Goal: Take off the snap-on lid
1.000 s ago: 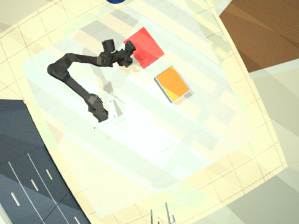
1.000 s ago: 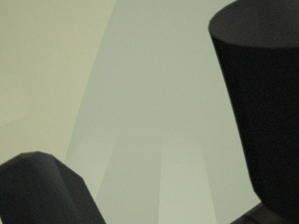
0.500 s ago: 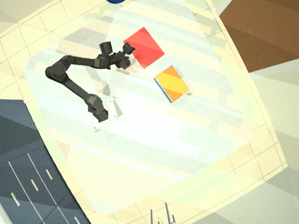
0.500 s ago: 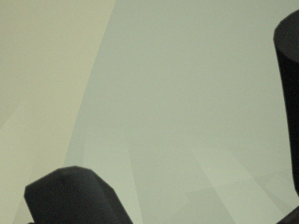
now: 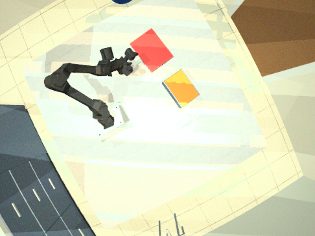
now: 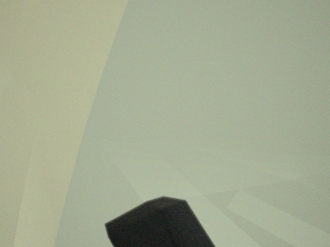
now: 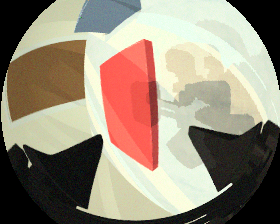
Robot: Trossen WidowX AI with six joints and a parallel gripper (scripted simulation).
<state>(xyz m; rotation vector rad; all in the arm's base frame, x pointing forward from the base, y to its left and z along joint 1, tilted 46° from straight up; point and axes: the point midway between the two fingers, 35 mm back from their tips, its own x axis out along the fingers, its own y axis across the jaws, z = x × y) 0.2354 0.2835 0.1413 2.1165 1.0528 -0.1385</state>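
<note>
Now: gripper tip 12 cm short of the red lid, 3 cm to the right of it and 5 cm above it. The rest, counted from my gripper tip: grey-blue box 18 cm ahead, 28 cm to the right, 1 cm below.
</note>
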